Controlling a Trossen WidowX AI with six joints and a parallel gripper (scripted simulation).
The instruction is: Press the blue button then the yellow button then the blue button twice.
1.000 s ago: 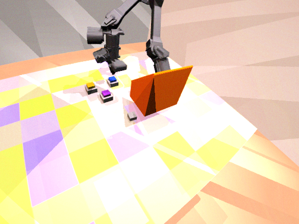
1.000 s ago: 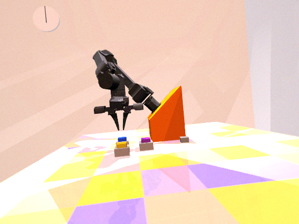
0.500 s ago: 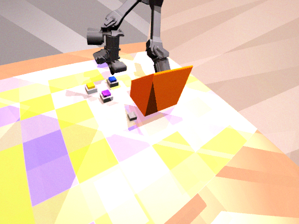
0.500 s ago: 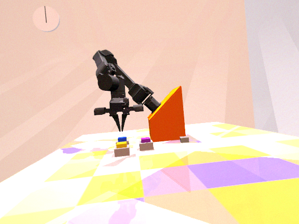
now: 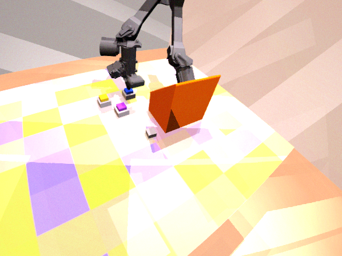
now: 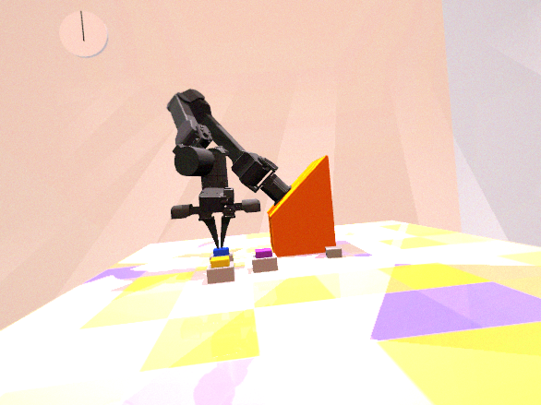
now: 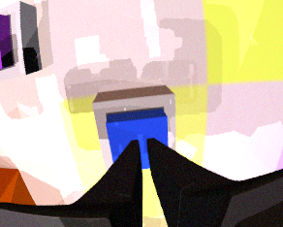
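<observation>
Right now the yellow button is 110 mm ahead of my gripper tip, 20 mm to the left of it and 10 mm below it. Round my gripper tip: blue button 10 mm below; magenta button 100 mm to the left, 60 mm ahead, 10 mm below.
</observation>
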